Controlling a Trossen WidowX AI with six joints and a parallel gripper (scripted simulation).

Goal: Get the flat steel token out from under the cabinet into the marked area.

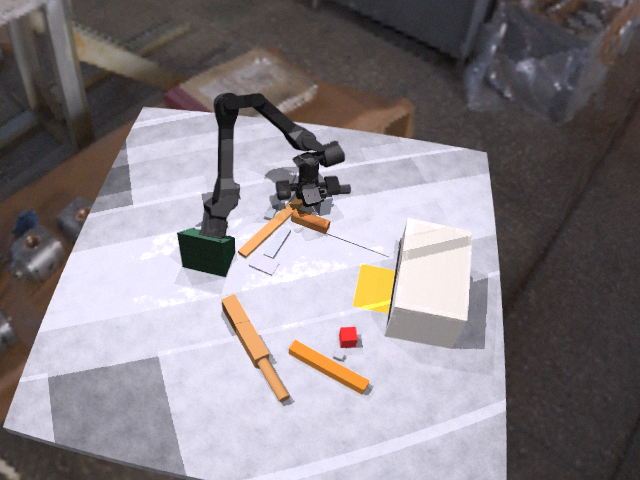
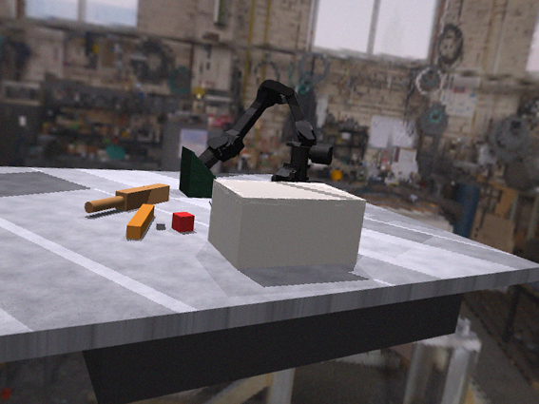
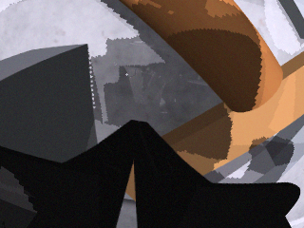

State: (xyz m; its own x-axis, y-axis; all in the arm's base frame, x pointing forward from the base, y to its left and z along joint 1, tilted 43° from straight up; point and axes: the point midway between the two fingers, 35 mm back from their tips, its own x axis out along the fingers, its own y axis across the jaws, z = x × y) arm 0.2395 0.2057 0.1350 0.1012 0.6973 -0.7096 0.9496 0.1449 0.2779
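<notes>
My gripper tip is now 40 mm short of the grey block, 30 mm below it and 10 mm to the right of it. Round my gripper tip: flat grey token (400 mm ahead, 250 mm to the right); then small dark tool (70 mm to the left, 40 mm ahead); then flat orange stick (90 mm to the right, 80 mm behind).
</notes>
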